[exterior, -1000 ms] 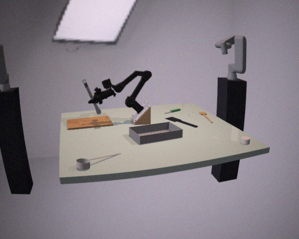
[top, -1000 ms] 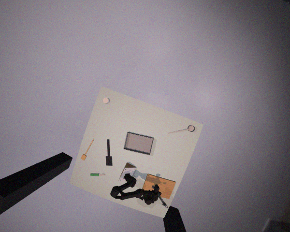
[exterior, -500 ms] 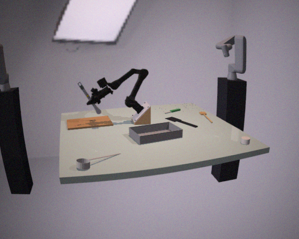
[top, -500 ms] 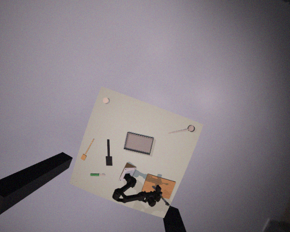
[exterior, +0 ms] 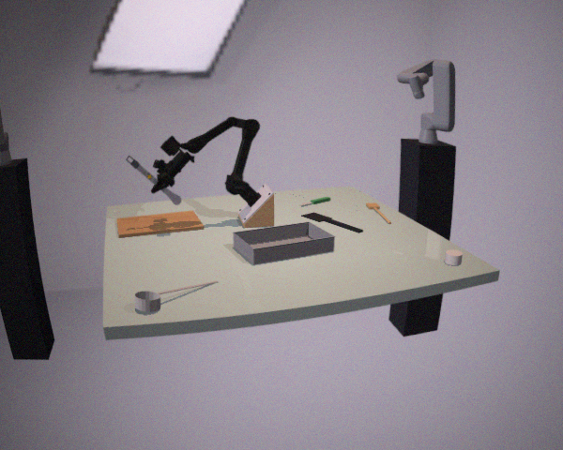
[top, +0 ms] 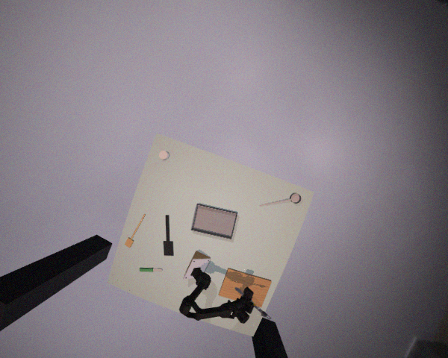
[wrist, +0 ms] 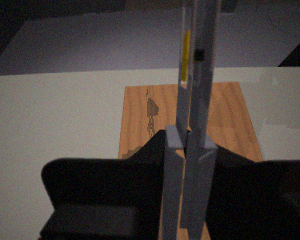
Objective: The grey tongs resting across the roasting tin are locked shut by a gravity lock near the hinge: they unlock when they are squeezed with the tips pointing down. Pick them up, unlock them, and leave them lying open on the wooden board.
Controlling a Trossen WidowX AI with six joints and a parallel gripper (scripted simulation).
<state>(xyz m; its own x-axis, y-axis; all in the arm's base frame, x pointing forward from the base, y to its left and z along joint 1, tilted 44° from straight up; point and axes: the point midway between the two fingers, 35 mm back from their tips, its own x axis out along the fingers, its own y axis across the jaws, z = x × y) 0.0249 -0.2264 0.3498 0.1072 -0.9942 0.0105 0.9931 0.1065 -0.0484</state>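
My gripper tip is 4 cm past the wooden board, 2 cm to the right of it and 14 cm above it. The rest, counted from my gripper tip: black spatula 7 cm ahead, 72 cm to the left, 15 cm below; then green-handled tool 22 cm behind, 74 cm to the left, 14 cm below; then roasting tin 36 cm ahead, 47 cm to the left, 12 cm below.
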